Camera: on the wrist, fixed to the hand. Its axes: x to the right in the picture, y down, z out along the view.
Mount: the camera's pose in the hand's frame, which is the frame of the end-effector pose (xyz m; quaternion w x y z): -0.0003 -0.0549 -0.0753 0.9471 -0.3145 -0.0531 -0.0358
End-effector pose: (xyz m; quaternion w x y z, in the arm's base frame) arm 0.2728 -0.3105 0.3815 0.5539 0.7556 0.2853 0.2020
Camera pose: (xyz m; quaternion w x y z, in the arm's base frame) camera 0.2144 -0.2441 0.3522 0.7846 0.5420 0.2043 0.2211
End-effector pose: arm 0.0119 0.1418 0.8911 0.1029 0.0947 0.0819 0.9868
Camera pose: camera 0.0071 0.1840 0.8082 0.1669 0.1068 -0.2348 0.9516
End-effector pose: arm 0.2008 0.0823 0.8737 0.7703 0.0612 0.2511 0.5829
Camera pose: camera 0.2139 0.0499 0.7873 0.7830 -0.1623 0.0158 0.6002
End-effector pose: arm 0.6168 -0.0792 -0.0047 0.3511 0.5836 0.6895 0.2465
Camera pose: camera 0.5240 -0.0851 0.0018 0.5615 0.4307 0.5777 0.4067
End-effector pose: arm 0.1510 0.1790 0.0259 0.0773 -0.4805 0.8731 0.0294
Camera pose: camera 0.1894 0.1403 0.1015 0.0305 0.5091 -0.7963 -0.3252
